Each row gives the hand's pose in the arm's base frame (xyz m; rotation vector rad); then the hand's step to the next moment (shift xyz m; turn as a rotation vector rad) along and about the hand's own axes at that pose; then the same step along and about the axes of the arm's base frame.
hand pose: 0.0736 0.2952 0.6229 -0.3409 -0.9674 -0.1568
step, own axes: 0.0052 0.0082 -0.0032 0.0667 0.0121 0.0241
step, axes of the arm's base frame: 0.0077 0.0067 0.0009 0.0221 0.0212 0.0651
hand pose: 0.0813 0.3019 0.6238 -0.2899 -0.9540 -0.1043
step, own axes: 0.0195 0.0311 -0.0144 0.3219 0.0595 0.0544
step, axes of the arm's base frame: 0.0293 0.0263 0.0019 0.1556 0.0853 0.2804
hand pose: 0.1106 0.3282 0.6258 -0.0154 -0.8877 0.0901
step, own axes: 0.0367 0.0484 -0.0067 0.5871 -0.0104 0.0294
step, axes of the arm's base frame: 0.0247 0.0515 0.0217 0.3465 0.0388 0.4734
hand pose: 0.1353 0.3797 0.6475 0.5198 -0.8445 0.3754
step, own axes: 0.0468 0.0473 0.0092 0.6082 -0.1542 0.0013
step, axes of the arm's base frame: -0.0010 0.0383 0.0552 0.4495 -0.0597 0.4336
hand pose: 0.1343 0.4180 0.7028 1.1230 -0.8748 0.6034
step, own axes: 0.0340 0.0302 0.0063 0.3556 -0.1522 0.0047
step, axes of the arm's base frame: -0.0074 0.0039 0.0451 0.3108 -0.0595 0.2225
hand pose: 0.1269 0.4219 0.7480 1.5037 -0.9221 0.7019
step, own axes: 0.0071 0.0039 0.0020 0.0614 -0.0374 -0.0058
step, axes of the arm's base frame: 0.0001 -0.0031 0.0077 0.0637 -0.0036 0.0337
